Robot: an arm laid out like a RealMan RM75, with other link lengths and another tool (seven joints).
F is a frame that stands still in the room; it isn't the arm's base.
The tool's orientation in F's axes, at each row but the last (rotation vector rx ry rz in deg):
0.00 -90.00 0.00
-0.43 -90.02 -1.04
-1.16 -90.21 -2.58
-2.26 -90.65 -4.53
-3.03 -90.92 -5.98
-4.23 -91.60 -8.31
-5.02 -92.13 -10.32
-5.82 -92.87 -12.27
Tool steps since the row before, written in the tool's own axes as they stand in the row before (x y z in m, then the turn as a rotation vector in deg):
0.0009 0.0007 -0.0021 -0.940 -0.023 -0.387
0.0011 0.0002 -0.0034 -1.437 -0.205 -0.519
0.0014 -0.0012 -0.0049 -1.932 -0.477 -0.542
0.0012 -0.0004 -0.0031 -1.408 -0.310 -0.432
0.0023 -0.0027 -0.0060 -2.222 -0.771 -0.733
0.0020 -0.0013 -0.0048 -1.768 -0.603 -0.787
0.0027 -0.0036 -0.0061 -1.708 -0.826 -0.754
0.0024 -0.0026 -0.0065 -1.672 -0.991 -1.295
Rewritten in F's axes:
0.0021 0.0007 0.0009 0.387 -0.023 -0.940
0.0034 0.0001 0.0011 0.516 -0.204 -1.438
0.0048 -0.0014 0.0014 0.530 -0.469 -1.937
0.0030 -0.0007 0.0012 0.426 -0.307 -1.411
0.0057 -0.0034 0.0023 0.695 -0.769 -2.235
0.0045 -0.0020 0.0021 0.756 -0.630 -1.772
0.0053 -0.0047 0.0027 0.684 -0.847 -1.727
0.0057 -0.0040 0.0025 1.179 -1.119 -1.677

